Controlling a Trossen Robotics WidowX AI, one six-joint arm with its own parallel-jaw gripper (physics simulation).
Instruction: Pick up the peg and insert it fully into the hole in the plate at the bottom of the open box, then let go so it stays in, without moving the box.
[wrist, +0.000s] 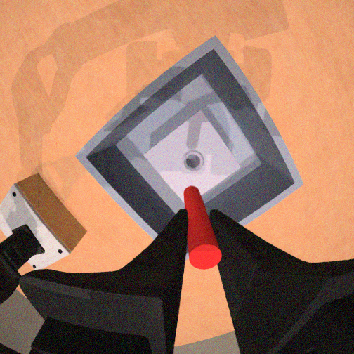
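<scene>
My gripper (197, 215) is shut on the red peg (201, 225), which shows between the fingertips at the lower middle of the wrist view. The peg's far end overlaps the view of the box's lower inner corner, above the box floor. The open grey box (120, 192) stands on the orange table, turned like a diamond, with its walls rising around a light plate (167, 155) at the bottom. The round hole (193, 160) in the plate is dark and unfilled, a little above the peg's far tip in the view. The height of the peg over the plate is hard to tell.
A brown and white block (55, 212) with small black dots and a black part lies at the left, apart from the box. The orange table (310, 100) surrounds the box and carries the arm's shadow. Grey surface (210, 345) shows at the bottom edge.
</scene>
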